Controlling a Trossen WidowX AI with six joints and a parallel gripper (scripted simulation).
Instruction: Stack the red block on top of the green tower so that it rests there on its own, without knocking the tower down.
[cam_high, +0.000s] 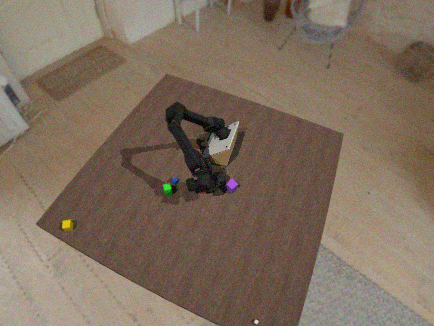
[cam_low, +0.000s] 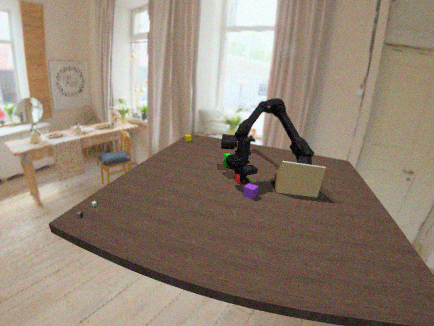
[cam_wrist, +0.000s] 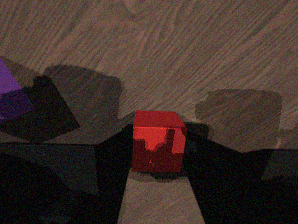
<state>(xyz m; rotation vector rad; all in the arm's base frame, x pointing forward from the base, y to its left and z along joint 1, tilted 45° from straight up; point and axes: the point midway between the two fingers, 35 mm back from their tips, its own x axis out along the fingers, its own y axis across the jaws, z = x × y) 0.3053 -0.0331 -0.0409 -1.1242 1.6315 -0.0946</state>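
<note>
Right now the small blue block is 10 mm ahead of my gripper tip and 170 mm to the right of it. Also, from my gripper tip: red block 10 mm above; then purple block 60 mm behind, 120 mm to the left, 20 mm above; then yellow block 440 mm ahead, 540 mm to the right, 10 mm above.
</note>
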